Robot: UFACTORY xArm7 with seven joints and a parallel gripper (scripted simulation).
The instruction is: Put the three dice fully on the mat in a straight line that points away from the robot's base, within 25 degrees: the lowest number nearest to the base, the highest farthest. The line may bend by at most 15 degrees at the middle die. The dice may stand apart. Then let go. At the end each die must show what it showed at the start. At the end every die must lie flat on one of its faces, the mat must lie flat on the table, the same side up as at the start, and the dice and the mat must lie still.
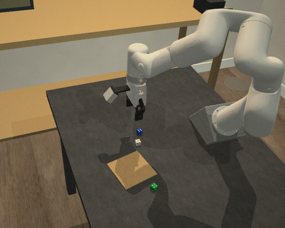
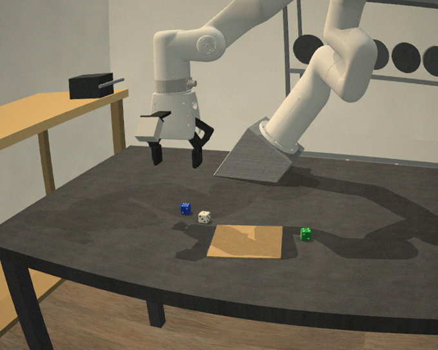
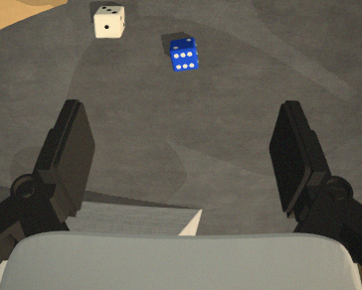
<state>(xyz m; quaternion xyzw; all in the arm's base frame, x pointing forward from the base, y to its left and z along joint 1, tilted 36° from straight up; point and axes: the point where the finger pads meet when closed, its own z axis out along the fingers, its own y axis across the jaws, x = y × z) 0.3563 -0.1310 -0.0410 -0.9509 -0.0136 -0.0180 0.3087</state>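
Now: the blue die 3 cm behind my hand and 12 cm below it. The rest, counted from my hand: green die (2 cm ahead, 29 cm to the left, 12 cm below); white die (6 cm to the left, 12 cm below); tan square mat (7 cm ahead, 18 cm to the left, 13 cm below).
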